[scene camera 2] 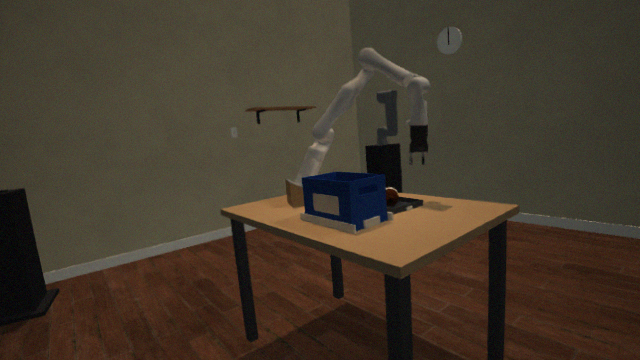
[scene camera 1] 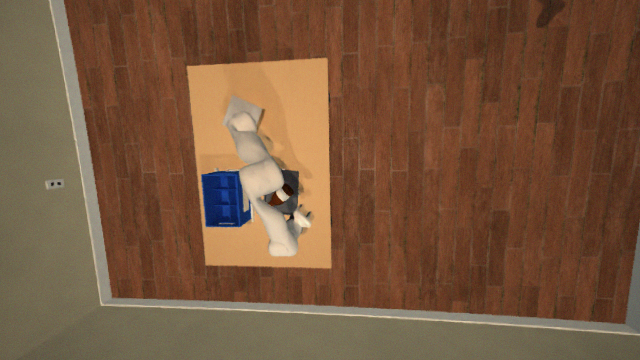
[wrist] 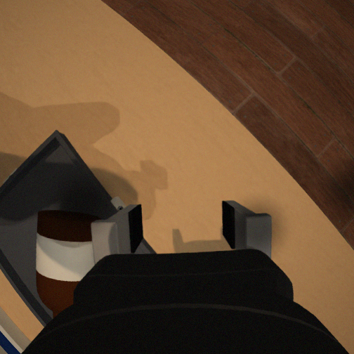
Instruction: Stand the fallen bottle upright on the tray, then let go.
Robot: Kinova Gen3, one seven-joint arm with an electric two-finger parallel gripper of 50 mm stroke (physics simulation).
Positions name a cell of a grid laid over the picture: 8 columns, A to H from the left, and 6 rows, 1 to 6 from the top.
In view: my gripper (wrist: E4) and a brown bottle (wrist: B5).
